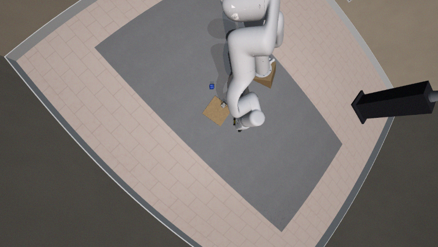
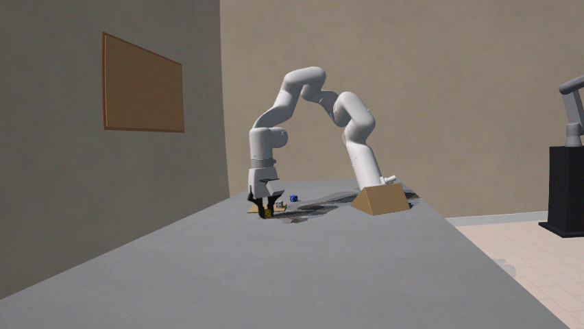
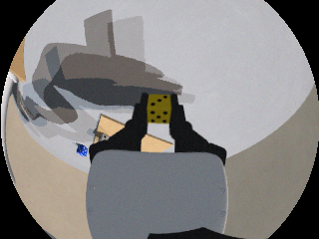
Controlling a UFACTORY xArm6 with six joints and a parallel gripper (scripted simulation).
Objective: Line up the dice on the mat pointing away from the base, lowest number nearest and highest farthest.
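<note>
The tan mat lies 50 mm ahead of my hand, 130 mm to the right of it and 20 mm below it. From my hand the other things lie so: yellow die 10 mm below; then blue die 20 mm behind, 270 mm to the right, 10 mm below; then white die 130 mm to the right.
</note>
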